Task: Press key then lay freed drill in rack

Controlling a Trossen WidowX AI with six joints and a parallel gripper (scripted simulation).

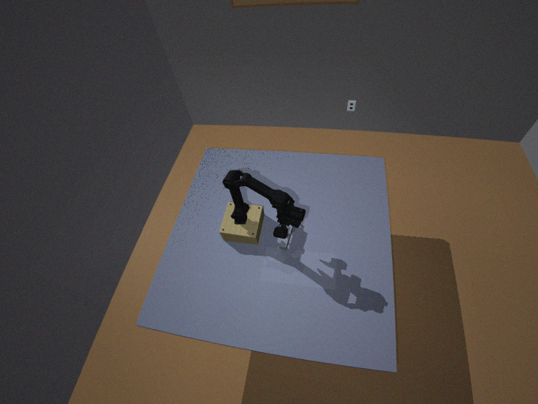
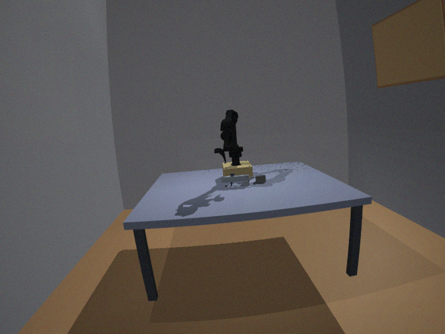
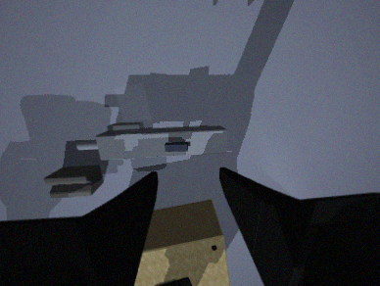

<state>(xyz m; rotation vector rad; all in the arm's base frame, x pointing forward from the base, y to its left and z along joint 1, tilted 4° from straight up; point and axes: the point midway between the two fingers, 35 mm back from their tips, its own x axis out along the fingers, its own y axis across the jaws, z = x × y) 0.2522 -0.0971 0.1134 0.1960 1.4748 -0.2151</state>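
Right now my gripper tip is 20 mm short of the drill, 90 mm to the right of it and 110 mm above it. The rest, counted from my gripper tip: grey block 20 mm behind, 210 mm to the left, 140 mm below.
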